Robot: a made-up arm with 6 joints. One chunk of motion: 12 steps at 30 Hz.
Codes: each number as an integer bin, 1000 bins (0 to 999) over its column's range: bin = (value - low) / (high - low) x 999, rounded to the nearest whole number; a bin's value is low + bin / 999 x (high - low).
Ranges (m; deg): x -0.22..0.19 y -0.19..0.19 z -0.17..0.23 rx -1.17..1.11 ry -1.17..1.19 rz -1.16..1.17
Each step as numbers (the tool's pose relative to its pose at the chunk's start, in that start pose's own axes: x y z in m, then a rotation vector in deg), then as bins.
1 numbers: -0.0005 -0.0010 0.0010 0.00 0.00 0.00
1 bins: 535 497 427 513 495 497
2 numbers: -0.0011 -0.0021 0.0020 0.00 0.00 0.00
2 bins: 533 494 430 513 495 497
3 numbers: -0.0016 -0.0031 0.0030 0.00 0.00 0.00
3 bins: 532 491 432 513 495 497
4 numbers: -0.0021 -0.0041 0.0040 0.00 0.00 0.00
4 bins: 531 489 435 513 495 497
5 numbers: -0.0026 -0.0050 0.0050 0.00 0.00 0.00
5 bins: 530 486 437 513 495 497
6 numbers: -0.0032 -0.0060 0.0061 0.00 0.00 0.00
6 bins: 528 484 440 513 495 497
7 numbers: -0.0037 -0.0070 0.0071 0.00 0.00 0.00
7 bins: 527 481 442 513 495 497
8 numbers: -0.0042 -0.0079 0.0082 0.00 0.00 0.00
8 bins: 526 479 445 513 495 497
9 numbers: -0.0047 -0.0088 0.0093 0.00 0.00 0.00
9 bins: 525 476 448 513 495 497
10 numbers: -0.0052 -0.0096 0.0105 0.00 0.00 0.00
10 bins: 523 474 451 513 495 497
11 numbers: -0.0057 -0.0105 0.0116 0.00 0.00 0.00
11 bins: 522 472 454 513 495 497
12 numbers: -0.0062 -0.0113 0.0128 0.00 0.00 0.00
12 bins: 521 470 457 513 495 497
